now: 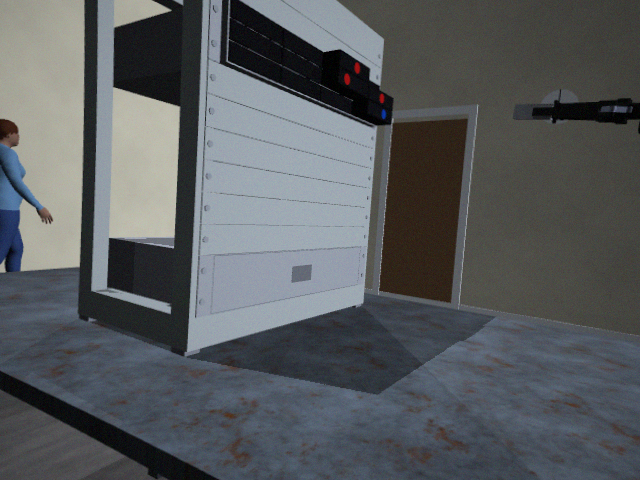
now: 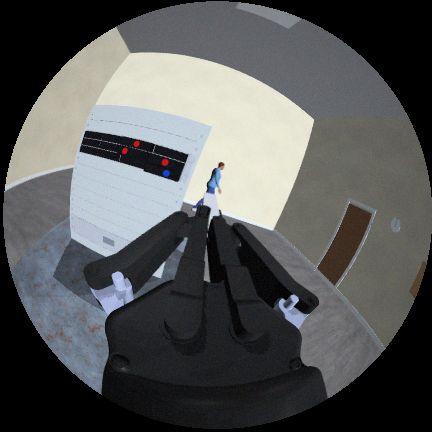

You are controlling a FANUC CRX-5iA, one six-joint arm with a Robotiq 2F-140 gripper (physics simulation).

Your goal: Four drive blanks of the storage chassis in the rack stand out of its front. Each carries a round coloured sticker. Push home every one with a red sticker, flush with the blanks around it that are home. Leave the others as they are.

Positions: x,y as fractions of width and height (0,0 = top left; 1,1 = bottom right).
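The gripper appears in image 1 (0.81,0.23) and also in image 2 (0.48,0.47). A rack is visible at image 1 (0.41,0.21) and at image 2 (0.26,0.47).
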